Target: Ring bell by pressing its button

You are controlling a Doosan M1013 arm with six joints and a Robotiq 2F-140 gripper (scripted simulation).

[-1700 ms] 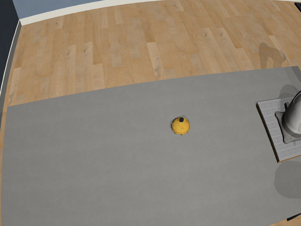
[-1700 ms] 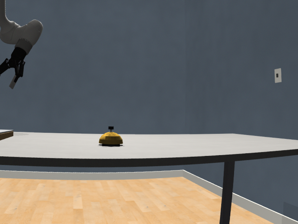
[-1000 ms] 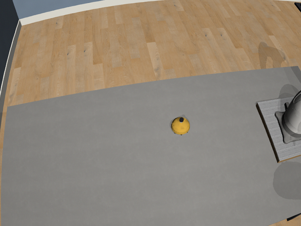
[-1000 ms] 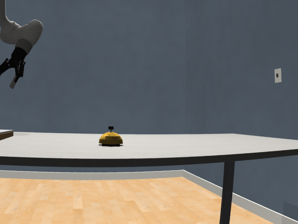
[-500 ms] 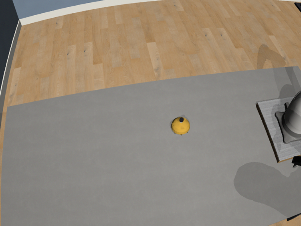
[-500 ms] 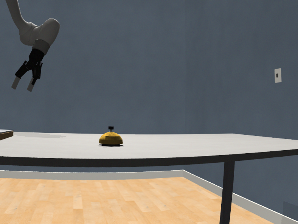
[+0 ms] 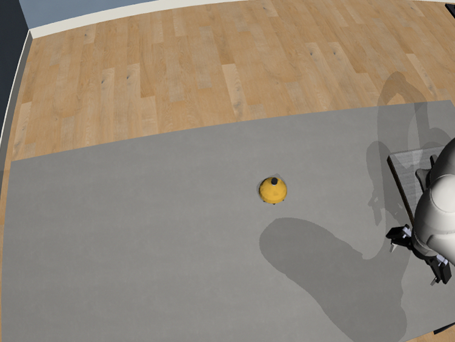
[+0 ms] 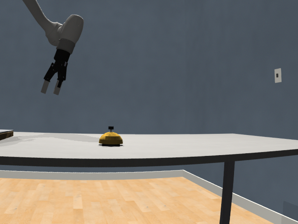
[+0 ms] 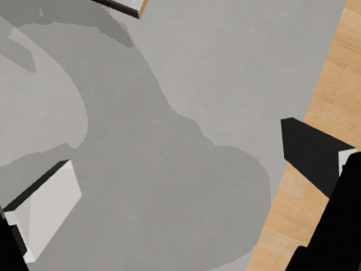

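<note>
My gripper is now 29 cm short of the bell button, 38 cm to the left of it and 16 cm above it. Also, from my hand: yellow dome bell 29 cm ahead, 38 cm to the right, 17 cm below.
</note>
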